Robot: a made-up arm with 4 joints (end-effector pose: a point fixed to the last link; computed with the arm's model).
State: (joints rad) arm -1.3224 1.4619 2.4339 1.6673
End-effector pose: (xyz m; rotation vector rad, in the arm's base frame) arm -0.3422 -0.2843 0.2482 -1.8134 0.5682 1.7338
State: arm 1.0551 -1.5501 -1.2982 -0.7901
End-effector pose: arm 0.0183 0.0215 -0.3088 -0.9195 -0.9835 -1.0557
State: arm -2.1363 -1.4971 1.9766 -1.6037
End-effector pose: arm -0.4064 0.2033 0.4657 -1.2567 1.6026 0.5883
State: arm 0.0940 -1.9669 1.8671 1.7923
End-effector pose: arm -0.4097 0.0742 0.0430 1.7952 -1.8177 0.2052
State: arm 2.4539 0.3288 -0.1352 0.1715
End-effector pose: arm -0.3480 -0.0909 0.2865 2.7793 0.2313 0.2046
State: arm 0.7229 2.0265 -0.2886 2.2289
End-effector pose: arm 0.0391 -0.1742 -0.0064 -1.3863 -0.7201 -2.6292
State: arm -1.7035 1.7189 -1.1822 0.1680
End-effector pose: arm -0.0364 0.1958 0.0885 0.1128 0.1570 -1.1783
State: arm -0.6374 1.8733 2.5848 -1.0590
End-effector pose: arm -0.2343 0.1319 -0.2652 -1.5874 1.7680 -1.7740
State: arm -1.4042 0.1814 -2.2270 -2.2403
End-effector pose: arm -0.1022 -0.4492 0.3632 2.0423 1.4549 0.2431
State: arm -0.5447 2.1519 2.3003 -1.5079
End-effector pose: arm -0.3660 0.2647 -0.0646 -1.7706 1.8390 -0.7123
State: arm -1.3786 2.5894 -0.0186 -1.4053
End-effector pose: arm -0.1595 0.3180 0.2232 0.9829 -1.2072 -0.8553
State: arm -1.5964 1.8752 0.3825 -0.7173
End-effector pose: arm -0.3855 0.1418 -0.0623 0.4009 -0.7571 0.2656
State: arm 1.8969 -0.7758 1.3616 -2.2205
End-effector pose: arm -0.3604 0.4249 0.1249 -2.0675 2.3088 0.4164
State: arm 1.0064 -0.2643 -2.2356 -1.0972
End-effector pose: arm 0.0494 0.1540 -0.3068 -0.7237 0.1571 -1.9142
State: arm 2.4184 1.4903 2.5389 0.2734
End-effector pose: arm -0.1332 0.2859 0.4008 1.0028 -2.7848 -0.9877
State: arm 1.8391 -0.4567 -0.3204 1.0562
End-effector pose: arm -0.2023 0.0419 0.3014 1.4004 1.0896 0.4879
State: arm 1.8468 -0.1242 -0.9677 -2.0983
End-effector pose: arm 0.1111 0.3845 0.0806 0.1672 -0.7534 -1.7046
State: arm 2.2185 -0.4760 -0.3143 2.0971
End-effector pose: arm 0.0178 -0.0365 0.2308 1.2886 1.6955 1.6783
